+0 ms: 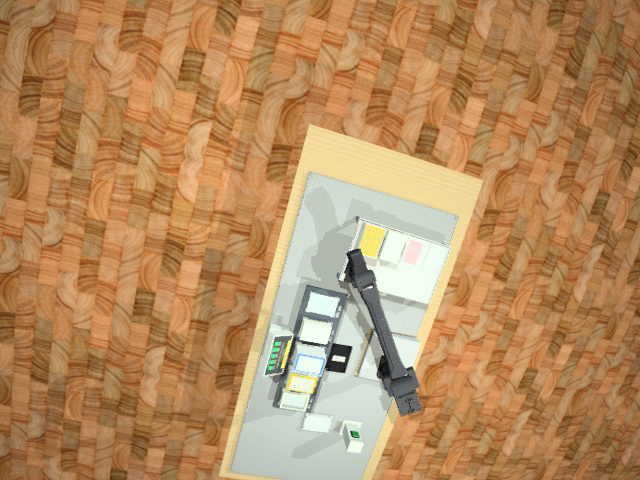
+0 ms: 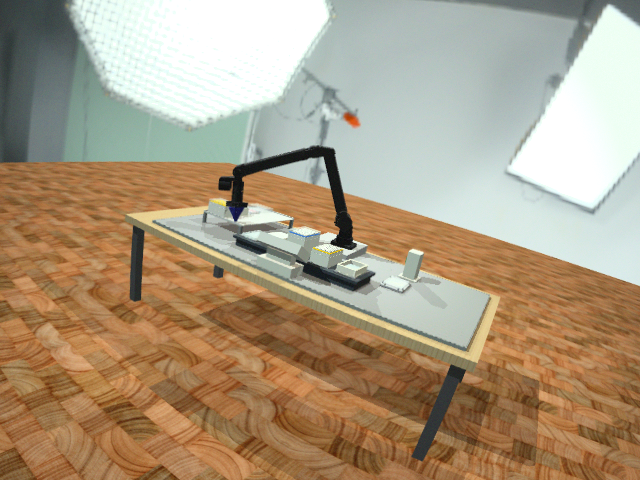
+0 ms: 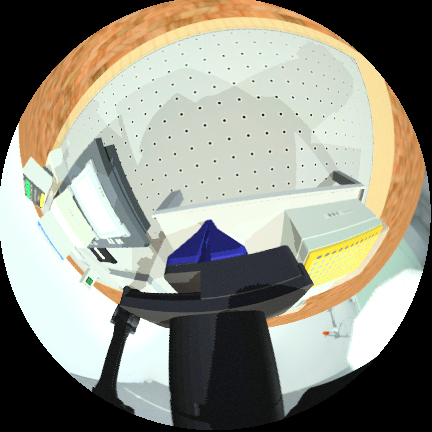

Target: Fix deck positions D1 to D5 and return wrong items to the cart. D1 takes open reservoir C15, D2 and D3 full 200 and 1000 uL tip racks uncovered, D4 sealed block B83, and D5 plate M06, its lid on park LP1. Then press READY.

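Frame: origin at the arm's base, x left, y ahead, z down, level; centimetres.
Seen in the pictures: gripper, fingertip midpoint: [image 1: 348, 267] [image 2: 235, 221] [image 3: 209, 223]; arm's base at its link origin: [image 2: 343, 245].
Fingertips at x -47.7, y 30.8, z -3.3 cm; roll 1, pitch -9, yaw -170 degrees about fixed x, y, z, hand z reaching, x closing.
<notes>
Pixels of each thing's top centre, then the offset from my fingertips to it. "spot": a spot on its surface instead.
- white cart at its top centre: [image 3: 267, 292] [image 1: 396, 263] [image 2: 250, 214] dx -5.4, dy -20.9, dz -0.4 cm
- clear plate at its top centre: [image 3: 90, 209] [image 1: 322, 305] [image 2: 257, 233] dx +18.7, dy +7.8, dz +0.0 cm
- white block at its top centre: [image 3: 63, 227] [image 2: 279, 234] [image 1: 315, 334] dx +31.1, dy +9.0, dz -3.3 cm
- blue-rimmed tip rack at its top centre: [image 3: 46, 243] [image 2: 305, 230] [image 1: 309, 365] dx +43.4, dy +10.0, dz -8.9 cm
- yellow-rimmed tip rack at its top centre: [image 2: 328, 247] [image 1: 301, 384] dx +55.8, dy +11.0, dz -5.0 cm
- open reservoir at its top centre: [image 2: 353, 264] [image 1: 294, 402] dx +68.2, dy +12.0, dz -1.7 cm
- clear flat lid-like piece at its top centre: [image 2: 396, 281] [image 1: 317, 424] dx +84.9, dy -2.8, dz +4.4 cm
- yellow tip rack at its top centre: [image 3: 345, 270] [image 1: 371, 241] [image 2: 223, 201] dx -14.1, dy -5.6, dz -6.9 cm
- white item at its top centre: [image 3: 309, 290] [image 1: 393, 247] dx -12.8, dy -16.3, dz -4.0 cm
- pink-topped item at its top centre: [image 1: 413, 253] dx -11.5, dy -27.1, dz -1.5 cm
- pale item at its top centre: [image 3: 283, 312] [image 1: 435, 260] [image 2: 260, 206] dx -10.1, dy -37.8, dz -2.3 cm
- panel at a spot on its surface: [image 1: 278, 355] spot: dx +42.3, dy +23.7, dz -5.3 cm
- black pad at a spot on its surface: [image 1: 339, 351] spot: dx +43.1, dy -5.8, dz +5.4 cm
- green-marked white post at its top centre: [image 2: 416, 251] [image 1: 355, 447] [image 3: 83, 285] dx +87.3, dy -20.9, dz -6.8 cm
My gripper [image 2: 236, 212] [image 3: 209, 223], with blue fingertips, is shut and empty above the near edge of the white cart [image 1: 408, 281] [image 3: 270, 209]. On the dark deck, a clear plate [image 1: 323, 304] [image 3: 97, 197] is in the end position nearest the cart. Then come a white block [image 1: 315, 331], a blue-rimmed tip rack [image 1: 309, 364] [image 2: 304, 234], a yellow-rimmed tip rack [image 1: 301, 383] [image 2: 327, 251] and an open reservoir [image 1: 294, 400] [image 2: 352, 267] at the far end. Both racks look uncovered. A clear flat lid-like piece [image 1: 317, 422] [image 2: 395, 283] lies beyond the reservoir. Labels are unreadable.
The cart holds a yellow tip rack [image 1: 372, 240] [image 3: 345, 255], a white item [image 1: 392, 246], a pink-topped item [image 1: 413, 252] and a pale item [image 1: 435, 257]. A panel [image 1: 278, 355] shows several green marks and a yellow strip. A black pad [image 1: 339, 351] and a green-marked white post [image 1: 353, 443] [image 2: 413, 264] stand nearby.
</notes>
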